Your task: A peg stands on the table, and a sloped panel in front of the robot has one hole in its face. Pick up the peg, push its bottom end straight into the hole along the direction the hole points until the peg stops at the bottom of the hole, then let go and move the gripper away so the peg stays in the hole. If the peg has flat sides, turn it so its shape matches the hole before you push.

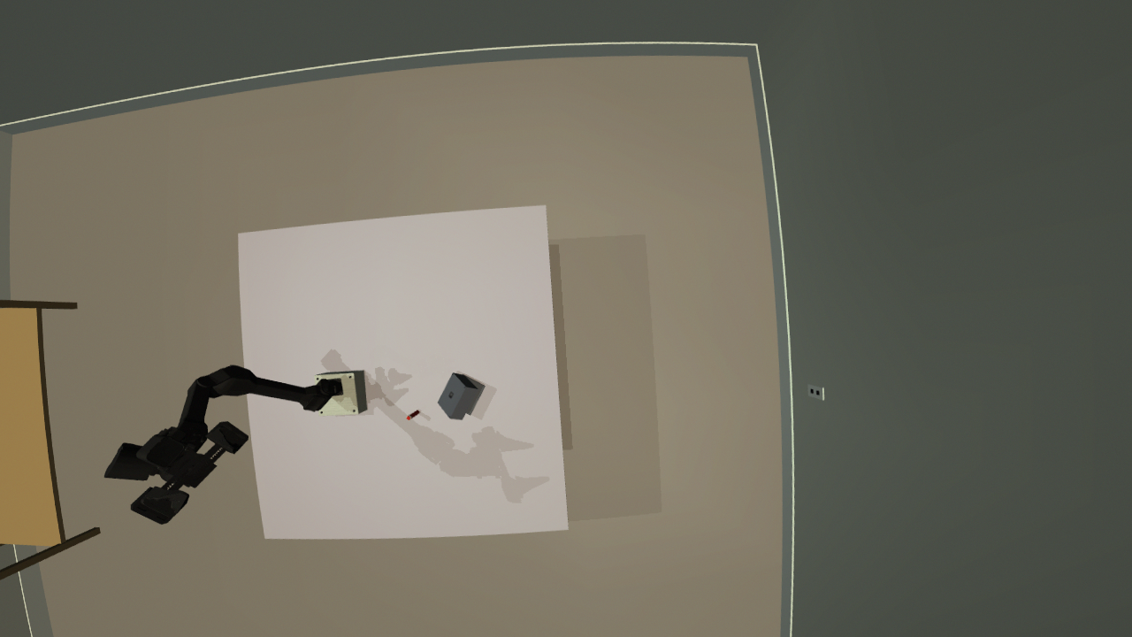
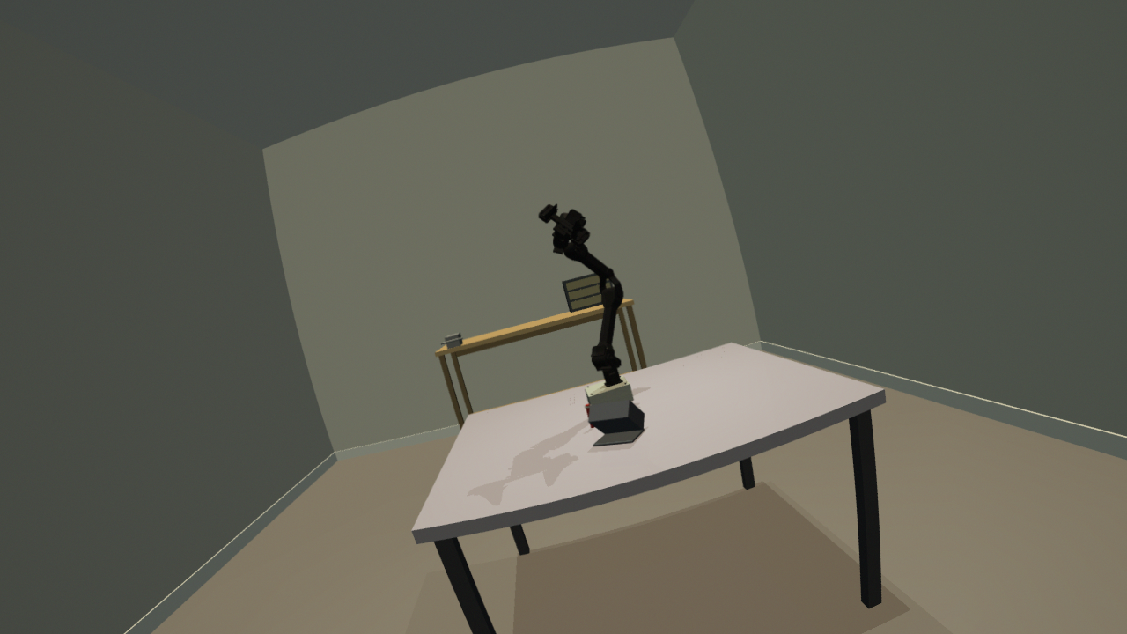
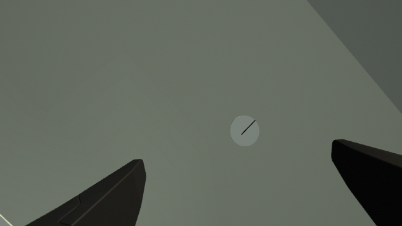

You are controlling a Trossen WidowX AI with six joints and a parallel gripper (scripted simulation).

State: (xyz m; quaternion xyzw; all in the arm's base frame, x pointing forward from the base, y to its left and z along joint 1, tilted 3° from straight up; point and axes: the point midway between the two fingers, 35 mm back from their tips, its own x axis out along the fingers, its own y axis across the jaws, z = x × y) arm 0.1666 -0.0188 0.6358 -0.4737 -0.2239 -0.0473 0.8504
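Now: the red peg 7 cm ahead of my gripper tip, 10 cm to the right of it and 65 cm below it. Round my gripper tip: grey sloped panel block (25 cm ahead, 4 cm to the right, 65 cm below).
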